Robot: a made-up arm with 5 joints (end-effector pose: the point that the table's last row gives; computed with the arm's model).
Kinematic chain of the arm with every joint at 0, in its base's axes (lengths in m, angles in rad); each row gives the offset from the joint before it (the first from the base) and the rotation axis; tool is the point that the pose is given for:
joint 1: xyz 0 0 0.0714 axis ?
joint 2: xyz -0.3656 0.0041 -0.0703 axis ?
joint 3: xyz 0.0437 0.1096 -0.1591 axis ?
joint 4: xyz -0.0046 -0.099 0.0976 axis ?
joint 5: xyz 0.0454 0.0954 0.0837 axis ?
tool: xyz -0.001 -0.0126 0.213
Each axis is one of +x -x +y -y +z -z.
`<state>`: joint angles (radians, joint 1 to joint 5).
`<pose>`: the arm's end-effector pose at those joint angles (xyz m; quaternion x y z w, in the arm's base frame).
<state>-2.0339 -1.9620 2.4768 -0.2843 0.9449</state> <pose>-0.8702 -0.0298 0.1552 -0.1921 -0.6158 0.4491 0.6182</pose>
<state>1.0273 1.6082 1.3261 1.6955 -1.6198</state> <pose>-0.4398 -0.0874 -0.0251 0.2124 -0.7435 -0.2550 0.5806</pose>
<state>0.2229 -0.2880 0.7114 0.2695 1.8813</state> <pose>-0.3466 -0.1762 -0.1843 0.9174 -0.0789 -0.0550 0.3863</pose>
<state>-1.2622 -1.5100 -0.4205 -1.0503 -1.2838</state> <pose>-0.4682 0.3667 0.3213 -0.2062 0.2295 0.9097 0.2780</pose>
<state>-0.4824 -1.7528 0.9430 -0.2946 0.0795</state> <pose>-0.3667 -0.0682 -0.2354 0.4540 0.8060 -0.1442 0.3514</pose>
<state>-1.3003 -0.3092 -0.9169 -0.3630 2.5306</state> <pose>-0.3443 0.1581 0.0646 0.9463 0.2347 -0.1804 0.1304</pose>
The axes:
joint 1: -x
joint 2: -y
joint 3: +x
joint 4: -y
joint 5: +x

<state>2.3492 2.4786 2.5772 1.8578 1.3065</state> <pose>-0.0683 -0.0562 -0.2068 0.8711 0.3423 0.1481 0.3197</pose>
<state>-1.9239 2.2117 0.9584 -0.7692 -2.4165</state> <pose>-0.3574 -0.0314 0.2551 -0.1266 -0.0489 -0.7431 0.6553</pose>
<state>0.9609 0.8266 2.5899 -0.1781 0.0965</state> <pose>0.0948 -0.2857 -0.0623 0.6576 0.1588 0.4438 0.5877</pose>
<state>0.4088 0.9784 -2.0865 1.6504 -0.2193</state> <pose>-0.3071 0.0180 -0.3946 0.8153 0.4578 -0.3297 0.1306</pose>
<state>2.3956 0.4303 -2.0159 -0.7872 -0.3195</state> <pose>0.0194 -0.4150 0.0255 0.6601 0.3685 0.3272 0.5670</pose>
